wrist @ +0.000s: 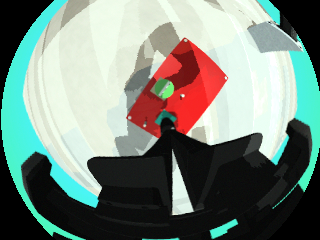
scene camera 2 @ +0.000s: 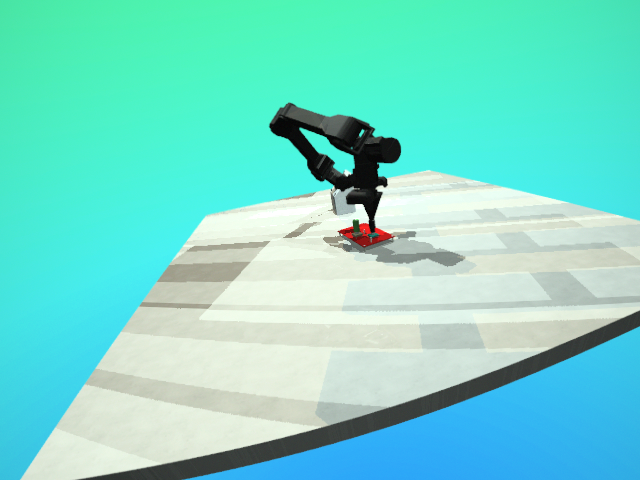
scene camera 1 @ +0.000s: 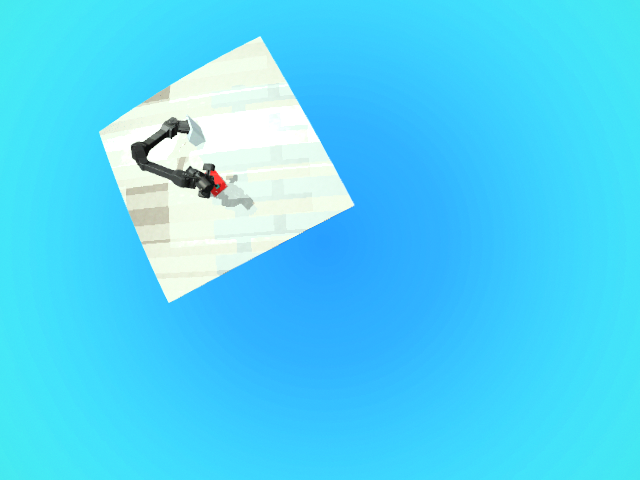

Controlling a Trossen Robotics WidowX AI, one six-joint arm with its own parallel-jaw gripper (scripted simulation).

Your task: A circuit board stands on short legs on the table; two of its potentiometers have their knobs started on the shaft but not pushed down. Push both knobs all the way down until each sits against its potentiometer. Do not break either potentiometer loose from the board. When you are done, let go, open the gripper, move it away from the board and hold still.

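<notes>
My gripper (scene camera 2: 371, 220), visible. Gripper (wrist: 169, 133), visible too.
</notes>
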